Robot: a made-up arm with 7 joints.
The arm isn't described. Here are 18 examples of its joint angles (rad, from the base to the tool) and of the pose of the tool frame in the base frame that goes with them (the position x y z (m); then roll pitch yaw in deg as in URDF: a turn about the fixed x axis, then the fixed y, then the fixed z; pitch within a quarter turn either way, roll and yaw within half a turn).
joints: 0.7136 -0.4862 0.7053 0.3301 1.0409 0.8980 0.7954
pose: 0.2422 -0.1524 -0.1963 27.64 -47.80 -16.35
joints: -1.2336 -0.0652 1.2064 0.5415 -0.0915 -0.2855 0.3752
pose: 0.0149 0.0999 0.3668 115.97 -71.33 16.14
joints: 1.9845 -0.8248 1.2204 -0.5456 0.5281 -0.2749 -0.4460
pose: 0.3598 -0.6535 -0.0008 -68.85 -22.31 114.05
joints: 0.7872 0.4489 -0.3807 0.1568 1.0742 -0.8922 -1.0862
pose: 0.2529 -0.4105 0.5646 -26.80 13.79 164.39
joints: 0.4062 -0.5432 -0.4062 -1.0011 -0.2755 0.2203 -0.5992
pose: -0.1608 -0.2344 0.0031 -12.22 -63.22 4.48
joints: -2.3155 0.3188 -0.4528 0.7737 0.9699 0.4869 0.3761
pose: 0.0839 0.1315 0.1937 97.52 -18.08 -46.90
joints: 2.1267 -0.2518 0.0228 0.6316 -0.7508 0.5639 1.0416
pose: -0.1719 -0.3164 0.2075 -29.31 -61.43 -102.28
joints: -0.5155 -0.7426 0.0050 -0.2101 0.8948 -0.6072 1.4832
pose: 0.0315 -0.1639 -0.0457 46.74 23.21 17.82
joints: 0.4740 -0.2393 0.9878 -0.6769 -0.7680 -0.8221 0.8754
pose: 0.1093 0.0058 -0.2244 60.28 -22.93 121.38
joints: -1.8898 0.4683 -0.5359 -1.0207 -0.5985 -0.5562 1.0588
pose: 0.1564 0.2339 0.1554 -24.05 -68.86 171.37
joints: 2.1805 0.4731 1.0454 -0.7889 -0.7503 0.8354 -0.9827
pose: -0.2646 -0.2778 0.3842 -41.79 19.61 12.65
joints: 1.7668 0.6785 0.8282 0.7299 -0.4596 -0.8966 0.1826
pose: 0.1832 -0.3981 0.3776 164.06 37.83 -164.56
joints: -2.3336 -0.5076 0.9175 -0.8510 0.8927 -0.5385 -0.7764
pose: 0.3107 -0.2045 0.8696 26.37 38.36 -175.87
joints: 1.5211 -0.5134 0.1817 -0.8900 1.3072 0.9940 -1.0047
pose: 0.3665 -0.3543 -0.0261 175.95 2.16 167.05
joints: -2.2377 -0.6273 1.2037 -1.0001 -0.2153 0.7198 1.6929
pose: 0.0623 -0.5594 0.8210 -68.04 1.87 -61.26
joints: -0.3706 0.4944 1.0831 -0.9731 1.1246 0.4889 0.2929
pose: -0.1947 0.2468 0.4634 153.75 22.44 -22.77
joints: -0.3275 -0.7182 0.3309 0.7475 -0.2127 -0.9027 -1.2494
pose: -0.0237 -0.2729 0.2320 27.64 -50.11 23.79
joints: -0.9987 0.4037 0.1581 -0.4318 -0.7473 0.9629 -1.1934
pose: -0.2393 -0.1012 0.2667 68.06 -37.43 -30.99
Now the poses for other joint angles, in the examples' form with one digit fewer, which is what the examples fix.
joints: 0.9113 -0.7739 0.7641 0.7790 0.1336 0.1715 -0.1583
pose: -0.020 -0.215 0.032 -49.4 -13.6 11.1
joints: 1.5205 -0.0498 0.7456 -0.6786 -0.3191 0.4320 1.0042
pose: -0.156 -0.456 -0.020 30.0 55.0 15.1
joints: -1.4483 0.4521 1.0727 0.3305 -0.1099 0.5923 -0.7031
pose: -0.261 -0.007 0.344 140.0 -21.4 -47.5
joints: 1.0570 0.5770 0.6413 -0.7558 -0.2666 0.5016 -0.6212
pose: -0.243 -0.409 0.158 20.6 -12.1 28.0
